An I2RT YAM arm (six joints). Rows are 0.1 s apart.
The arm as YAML. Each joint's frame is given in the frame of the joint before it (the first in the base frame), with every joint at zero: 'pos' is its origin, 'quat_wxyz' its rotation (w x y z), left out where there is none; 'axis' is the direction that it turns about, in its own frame. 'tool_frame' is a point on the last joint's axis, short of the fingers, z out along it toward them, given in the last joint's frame.
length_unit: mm
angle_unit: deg
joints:
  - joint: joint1
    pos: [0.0, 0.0, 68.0]
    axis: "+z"
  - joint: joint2
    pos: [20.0, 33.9, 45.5]
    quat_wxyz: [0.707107, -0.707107, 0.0, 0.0]
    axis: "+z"
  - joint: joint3
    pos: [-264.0, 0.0, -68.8]
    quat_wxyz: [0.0, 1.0, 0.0, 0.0]
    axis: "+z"
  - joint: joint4
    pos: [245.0, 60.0, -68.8]
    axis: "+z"
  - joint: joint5
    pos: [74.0, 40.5, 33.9]
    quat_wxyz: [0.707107, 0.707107, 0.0, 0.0]
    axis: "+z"
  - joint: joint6
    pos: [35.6, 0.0, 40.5]
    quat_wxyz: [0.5, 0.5, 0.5, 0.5]
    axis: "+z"
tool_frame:
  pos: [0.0, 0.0, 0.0]
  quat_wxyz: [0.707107, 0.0, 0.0, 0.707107]
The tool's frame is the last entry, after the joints.
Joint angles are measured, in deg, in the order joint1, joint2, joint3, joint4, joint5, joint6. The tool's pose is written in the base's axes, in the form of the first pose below.
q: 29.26, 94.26, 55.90, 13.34, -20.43, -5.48
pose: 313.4 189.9 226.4 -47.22 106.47 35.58
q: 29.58, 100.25, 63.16, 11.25, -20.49, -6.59
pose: 337.5 205.9 226.6 -48.69 106.60 35.17
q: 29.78, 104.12, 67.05, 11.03, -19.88, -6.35
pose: 352.1 215.4 222.5 -48.34 107.02 34.83
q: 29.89, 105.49, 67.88, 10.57, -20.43, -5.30
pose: 355.2 218.5 217.1 -48.02 108.40 36.11
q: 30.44, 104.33, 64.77, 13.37, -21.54, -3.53
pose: 345.6 218.3 212.2 -47.51 108.03 38.66
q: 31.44, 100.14, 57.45, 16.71, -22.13, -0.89
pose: 320.1 211.4 204.5 -46.48 108.78 41.49
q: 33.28, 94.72, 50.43, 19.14, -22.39, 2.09
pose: 290.0 206.6 203.0 -45.71 108.96 44.73
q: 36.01, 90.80, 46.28, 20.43, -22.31, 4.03
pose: 265.5 209.7 204.8 -46.55 108.21 47.58
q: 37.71, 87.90, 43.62, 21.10, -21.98, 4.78
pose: 249.7 209.9 207.1 -47.25 107.30 48.84
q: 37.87, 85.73, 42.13, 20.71, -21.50, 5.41
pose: 242.9 205.4 209.6 -46.49 107.41 48.90
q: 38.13, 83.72, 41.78, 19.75, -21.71, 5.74
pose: 237.8 203.4 216.4 -46.50 106.75 49.54
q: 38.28, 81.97, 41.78, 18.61, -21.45, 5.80
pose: 234.2 201.4 223.2 -46.33 106.17 49.48
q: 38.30, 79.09, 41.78, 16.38, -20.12, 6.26
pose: 229.1 196.5 233.6 -44.95 106.00 48.58
